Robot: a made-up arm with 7 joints.
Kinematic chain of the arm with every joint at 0, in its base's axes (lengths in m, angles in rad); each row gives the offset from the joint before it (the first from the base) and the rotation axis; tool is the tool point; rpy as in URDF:
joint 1: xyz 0 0 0.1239 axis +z
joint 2: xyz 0 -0.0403 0.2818 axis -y
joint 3: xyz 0 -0.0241 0.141 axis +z
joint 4: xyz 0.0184 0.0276 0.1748 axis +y
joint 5: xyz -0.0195 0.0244 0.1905 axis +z
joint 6: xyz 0 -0.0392 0.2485 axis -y
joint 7: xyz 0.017 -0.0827 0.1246 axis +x
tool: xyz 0 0 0 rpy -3.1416 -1.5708 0
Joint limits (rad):
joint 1: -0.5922..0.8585
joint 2: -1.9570..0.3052
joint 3: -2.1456..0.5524
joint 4: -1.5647..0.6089
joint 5: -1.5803..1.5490
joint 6: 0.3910..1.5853
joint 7: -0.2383..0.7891
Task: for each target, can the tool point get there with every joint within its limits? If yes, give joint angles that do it. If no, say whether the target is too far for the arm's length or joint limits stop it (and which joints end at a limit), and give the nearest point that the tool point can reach.
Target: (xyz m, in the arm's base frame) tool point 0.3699 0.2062 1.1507
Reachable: yes | joints 0.5371 -0.6704 -0.7347 -0.4118 1.2355 0.6752 0.2686
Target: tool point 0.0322 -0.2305 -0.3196
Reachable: no: joint limits stop it (at a limit: joint 1, joint 2, joint 4, joint 5, joint 6) | nearest point 0.3003 -0.3571 -0.1675 | short by 0.333 m
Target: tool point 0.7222 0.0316 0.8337
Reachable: yes | joints -0.1932 -0.9265 -1.7435 -0.1987 -0.9667 0.7034 -0.0981
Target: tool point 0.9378 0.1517 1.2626
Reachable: no: too far | nearest point 0.6671 0.1079 1.0153 | short by 0.369 m
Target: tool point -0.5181 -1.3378 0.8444
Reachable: no: too far | nearest point -0.2443 -0.6307 0.7673 | short by 0.762 m
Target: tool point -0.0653 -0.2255 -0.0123
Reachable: no: joint limits stop it (at a limit: joint 1, joint 2, joint 3, joint 4, joint 5, joint 6) | nearest point -0.1426 0.1490 -0.0198 | short by 0.382 m
